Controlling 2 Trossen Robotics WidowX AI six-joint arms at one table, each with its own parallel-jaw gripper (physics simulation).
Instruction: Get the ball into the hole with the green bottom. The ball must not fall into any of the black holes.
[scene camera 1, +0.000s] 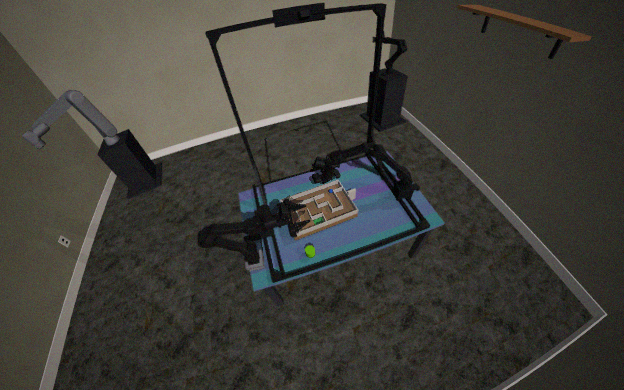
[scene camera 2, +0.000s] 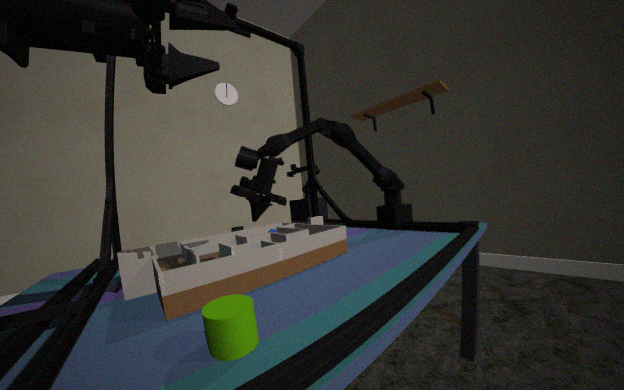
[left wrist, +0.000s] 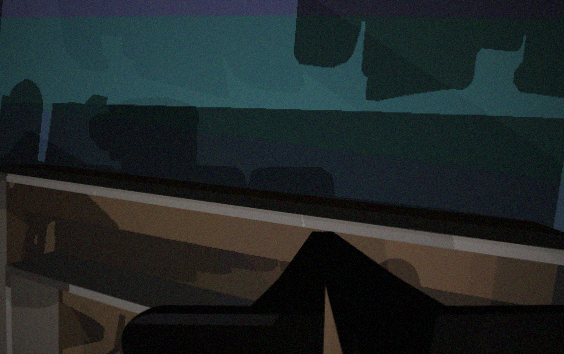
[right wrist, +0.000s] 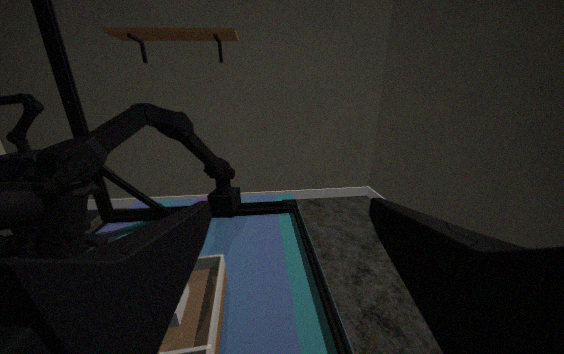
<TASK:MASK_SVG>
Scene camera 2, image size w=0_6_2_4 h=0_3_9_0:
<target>left gripper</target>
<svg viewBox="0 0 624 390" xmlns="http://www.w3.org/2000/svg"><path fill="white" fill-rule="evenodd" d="M273 176L257 173L257 176L254 175L252 180L243 176L240 180L240 186L234 185L231 188L230 193L245 197L249 201L253 222L256 222L269 206L272 206L270 202L286 206L286 197L271 193L272 185L276 183Z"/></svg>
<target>right gripper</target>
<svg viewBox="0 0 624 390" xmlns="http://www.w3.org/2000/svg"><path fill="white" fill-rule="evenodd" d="M68 0L71 29L80 51L92 53L96 62L107 63L107 55L135 58L137 66L141 66L144 69L146 88L156 94L166 94L166 84L169 84L169 89L173 89L174 86L220 69L218 62L181 53L170 43L168 43L168 54L165 53L165 47L161 44L161 21L165 20L165 12L169 13L170 30L224 31L236 29L236 21L207 0Z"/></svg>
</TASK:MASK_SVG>
